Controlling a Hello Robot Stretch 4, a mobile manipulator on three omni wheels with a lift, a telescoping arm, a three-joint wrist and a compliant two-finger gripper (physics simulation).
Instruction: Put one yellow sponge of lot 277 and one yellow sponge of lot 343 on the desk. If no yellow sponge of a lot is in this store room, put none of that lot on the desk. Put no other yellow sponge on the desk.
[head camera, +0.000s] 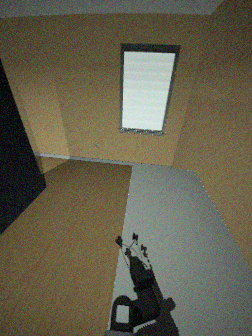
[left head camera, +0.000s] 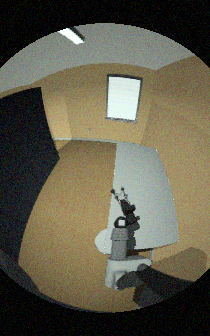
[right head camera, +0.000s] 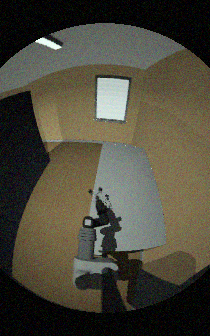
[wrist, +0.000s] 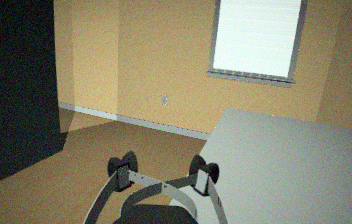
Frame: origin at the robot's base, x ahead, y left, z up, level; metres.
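Seen in the pictures: gripper, between the fingertips: (head camera: 126, 235) (left head camera: 116, 187) (right head camera: 94, 188) (wrist: 164, 166).
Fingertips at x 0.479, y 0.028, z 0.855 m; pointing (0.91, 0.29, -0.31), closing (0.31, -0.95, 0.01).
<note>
A point is followed by its place in that frame.
The desk (head camera: 175, 215) @[x 0.768, y -0.346, z 0.690 m] (left head camera: 145, 195) @[x 0.497, y -0.312, z 0.691 m] (right head camera: 135, 195) @[x 0.503, y -0.394, z 0.690 m] (wrist: 285, 160) @[x 0.921, y -0.218, z 0.690 m] is a long, pale grey top along the right wall, reaching toward the window wall. My gripper (head camera: 127, 238) @[x 0.479, y 0.028, z 0.855 m] (left head camera: 118, 191) @[x 0.479, y 0.028, z 0.855 m] (right head camera: 95, 190) @[x 0.479, y 0.028, z 0.855 m] (wrist: 164, 166) @[x 0.479, y 0.028, z 0.855 m] is open, its two fingertips well apart with nothing between them. It is held above the desk's left long edge, and the arm's dark shadow falls on the desk top. No yellow sponge shows in the head camera, left head, right head or wrist view.
A tall, near-black unit (head camera: 15, 150) @[x 1.458, y 1.501, z 0.792 m] (left head camera: 25, 165) (right head camera: 20, 160) @[x 0.935, y 1.531, z 0.684 m] (wrist: 25, 85) @[x 1.409, y 1.504, z 0.649 m] stands at the left, with brown floor (head camera: 75, 225) @[x 1.049, y 0.692, z -0.030 m] (wrist: 100, 145) @[x 1.971, y 1.231, z -0.030 m] between it and the desk. A bright window (head camera: 149, 90) @[x 2.632, y -0.187, z 1.482 m] (wrist: 255, 37) @[x 2.635, y -0.133, z 1.178 m] is in the far wall. A pale round shape (left head camera: 101, 242) @[x -0.029, y 0.107, z 0.184 m] shows low beside the desk.
</note>
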